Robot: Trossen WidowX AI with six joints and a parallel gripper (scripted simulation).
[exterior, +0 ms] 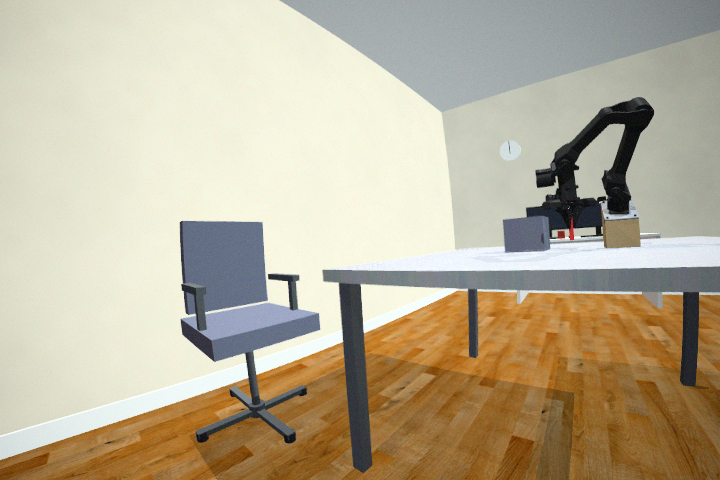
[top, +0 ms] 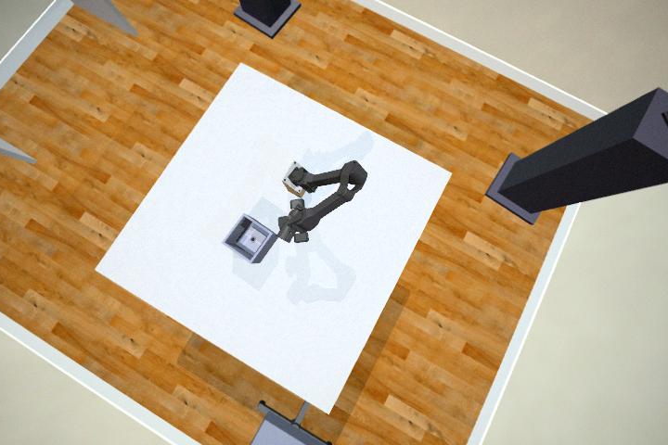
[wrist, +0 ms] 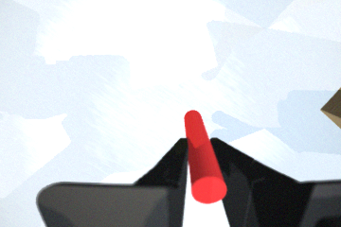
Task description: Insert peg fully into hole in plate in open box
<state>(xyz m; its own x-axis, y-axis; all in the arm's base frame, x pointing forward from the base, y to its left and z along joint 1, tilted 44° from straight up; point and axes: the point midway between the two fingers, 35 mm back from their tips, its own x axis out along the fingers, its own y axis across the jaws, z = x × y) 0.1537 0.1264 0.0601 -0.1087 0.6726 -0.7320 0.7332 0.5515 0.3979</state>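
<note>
My gripper is now 190 mm short of the pale plate, 150 mm to the left of it and 70 mm above it. Also, from my hand: red peg: 40 mm below.
</note>
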